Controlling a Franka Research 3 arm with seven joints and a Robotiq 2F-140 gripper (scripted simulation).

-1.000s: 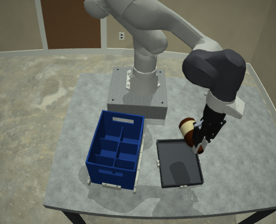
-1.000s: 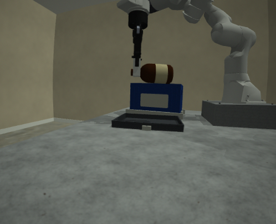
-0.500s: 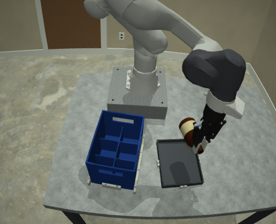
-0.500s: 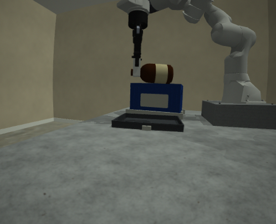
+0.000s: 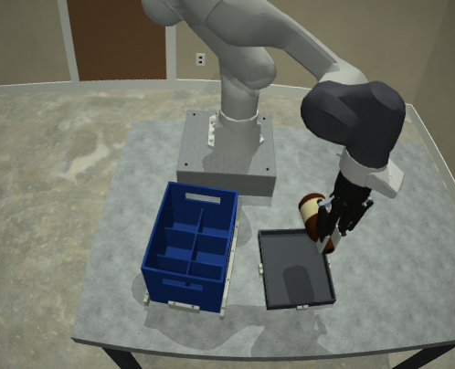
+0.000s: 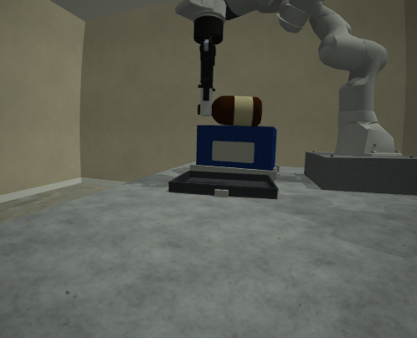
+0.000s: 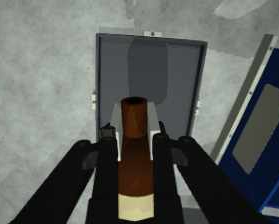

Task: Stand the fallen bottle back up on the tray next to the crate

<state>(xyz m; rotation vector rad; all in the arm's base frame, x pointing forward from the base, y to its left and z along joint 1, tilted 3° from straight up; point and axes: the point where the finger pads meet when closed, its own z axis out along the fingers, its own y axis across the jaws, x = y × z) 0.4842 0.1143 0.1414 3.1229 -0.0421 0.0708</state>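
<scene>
My gripper is now 50 mm past the brown bottle and 20 mm above it. From my hand the other things lie so: blue crate: 110 mm behind, 300 mm to the right, 130 mm below; dark grey tray: 60 mm behind, 20 mm to the right, 210 mm below.
</scene>
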